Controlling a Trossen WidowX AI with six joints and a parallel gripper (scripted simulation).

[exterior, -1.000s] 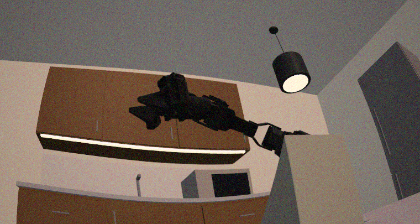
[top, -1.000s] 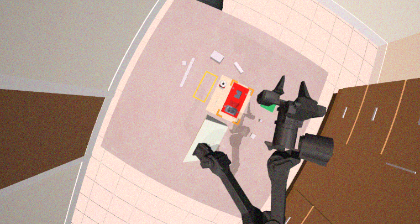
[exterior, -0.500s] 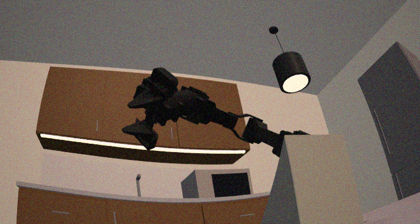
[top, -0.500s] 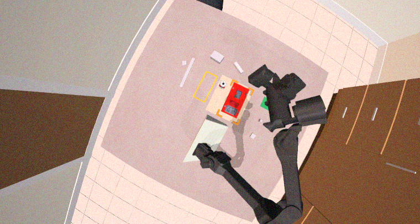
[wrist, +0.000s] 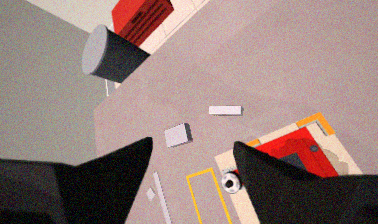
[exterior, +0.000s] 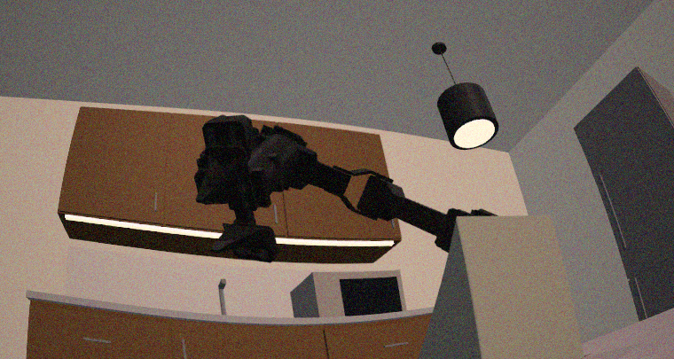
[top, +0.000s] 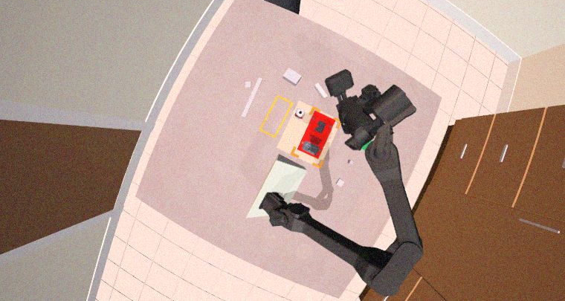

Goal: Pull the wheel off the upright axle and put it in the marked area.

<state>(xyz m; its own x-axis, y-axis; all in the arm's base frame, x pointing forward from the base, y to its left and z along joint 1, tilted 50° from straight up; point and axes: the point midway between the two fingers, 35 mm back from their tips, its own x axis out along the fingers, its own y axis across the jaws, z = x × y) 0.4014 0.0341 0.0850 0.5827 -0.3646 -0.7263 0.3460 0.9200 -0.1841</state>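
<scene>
Now: the grey wheel 220 mm below my gripper tip, 70 mm to the left of it and 60 mm behind it. The rest, counted from my gripper tip: green patch (260 mm to the right, 260 mm below, 30 mm behind); grey box (240 mm below, 190 mm to the left, 80 mm ahead); thin bar (310 mm to the left, 260 mm below, 90 mm behind).
</scene>
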